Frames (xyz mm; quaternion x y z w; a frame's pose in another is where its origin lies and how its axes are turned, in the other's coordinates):
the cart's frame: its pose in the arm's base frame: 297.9 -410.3 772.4 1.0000 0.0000 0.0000 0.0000
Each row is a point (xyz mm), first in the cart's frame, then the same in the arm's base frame.
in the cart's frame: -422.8 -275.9 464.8
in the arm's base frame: -124.9 -134.4 307.6
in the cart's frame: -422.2 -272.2 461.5
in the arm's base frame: -124.3 -138.1 310.9
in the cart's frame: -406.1 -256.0 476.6
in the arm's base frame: -108.2 -154.3 295.8
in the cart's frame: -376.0 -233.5 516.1
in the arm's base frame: -78.1 -176.8 256.3
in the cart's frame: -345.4 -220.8 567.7
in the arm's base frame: -47.5 -189.5 204.7
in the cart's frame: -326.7 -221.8 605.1
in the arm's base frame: -28.8 -188.5 167.3
